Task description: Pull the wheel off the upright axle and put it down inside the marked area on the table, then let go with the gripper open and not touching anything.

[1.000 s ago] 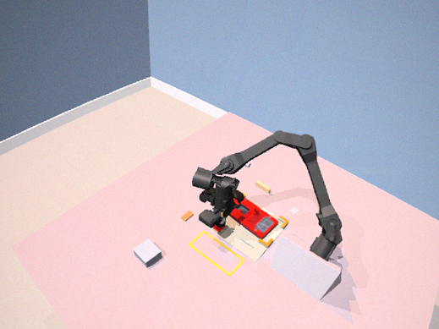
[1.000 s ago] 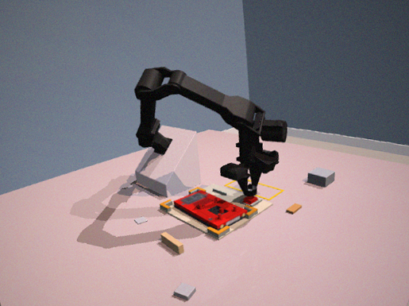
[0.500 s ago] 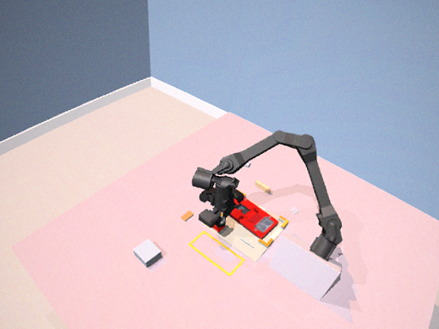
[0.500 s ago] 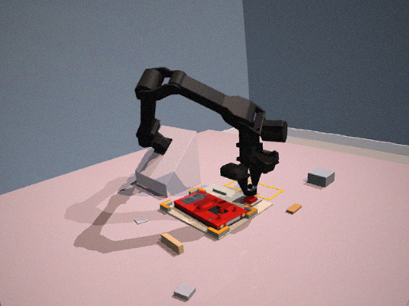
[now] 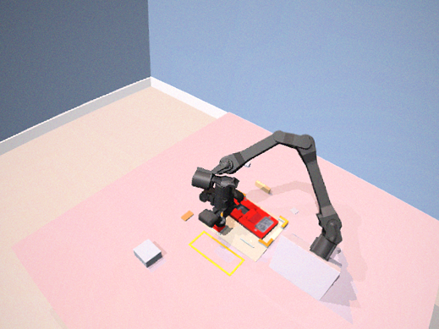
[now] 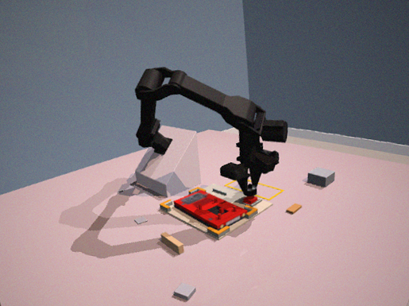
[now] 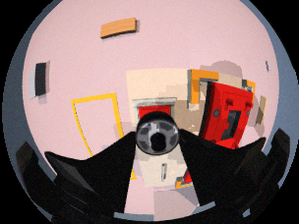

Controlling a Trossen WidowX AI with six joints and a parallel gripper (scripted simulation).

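My gripper tip is 1 cm above the black upright axle. From my gripper tip the other things lie so: orange chip: 13 cm ahead, 4 cm to the left, 4 cm below; tan block: 29 cm to the right, 3 cm below; dark grey wheel: right at my gripper tip.
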